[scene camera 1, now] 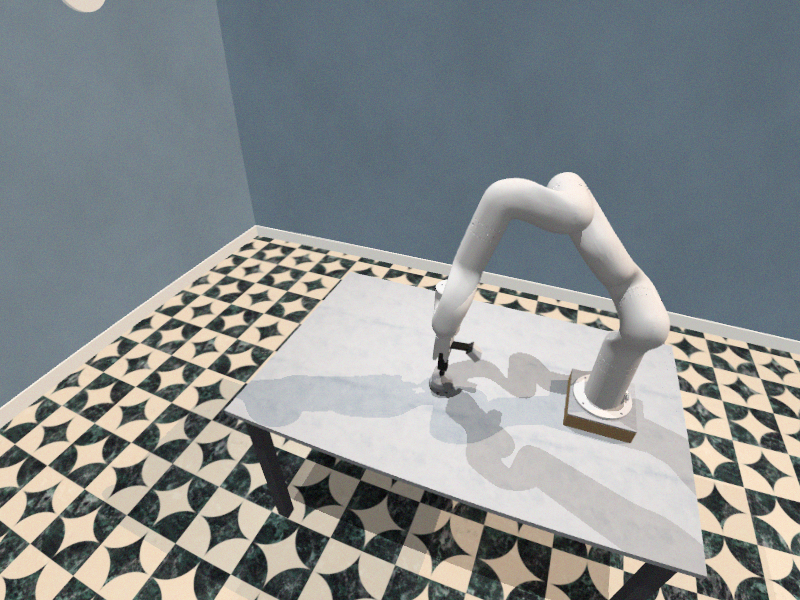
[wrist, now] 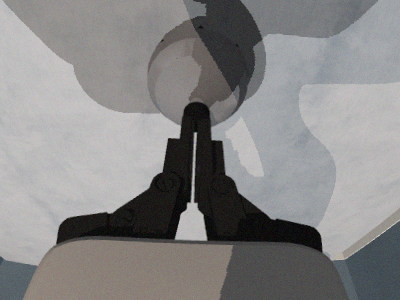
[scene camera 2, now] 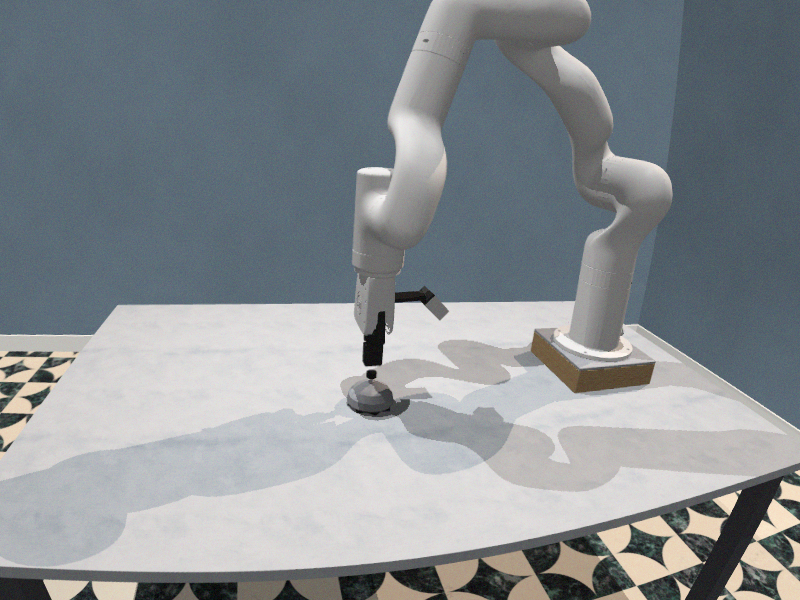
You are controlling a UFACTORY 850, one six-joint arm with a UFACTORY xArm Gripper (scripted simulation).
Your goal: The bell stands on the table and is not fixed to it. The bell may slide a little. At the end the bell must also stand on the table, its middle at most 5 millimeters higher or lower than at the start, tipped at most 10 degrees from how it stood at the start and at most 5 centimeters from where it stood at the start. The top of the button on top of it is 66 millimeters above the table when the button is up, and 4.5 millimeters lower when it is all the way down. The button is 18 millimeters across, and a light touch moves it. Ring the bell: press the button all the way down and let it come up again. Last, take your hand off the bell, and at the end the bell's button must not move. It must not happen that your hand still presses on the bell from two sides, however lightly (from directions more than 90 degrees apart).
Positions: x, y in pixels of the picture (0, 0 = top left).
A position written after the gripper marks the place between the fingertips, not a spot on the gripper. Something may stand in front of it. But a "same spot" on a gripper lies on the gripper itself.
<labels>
gripper: scene camera 1; wrist 195, 136; scene camera 2
same spot on gripper: [scene camera 2: 372, 353] = [scene camera 1: 442, 365]
</labels>
